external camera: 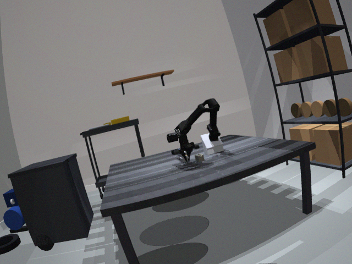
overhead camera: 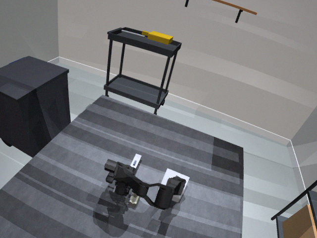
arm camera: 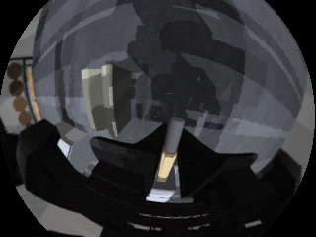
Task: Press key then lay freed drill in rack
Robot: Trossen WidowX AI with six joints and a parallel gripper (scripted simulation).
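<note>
Right now the drill is 40 mm to the right of my gripper tip, 40 mm above it and 10 mm ahead of it. Also, from my gripper tip: pale fixture block 140 mm to the right, 30 mm ahead, 30 mm above; then blue key 160 mm to the right, 40 mm above, 30 mm ahead.
</note>
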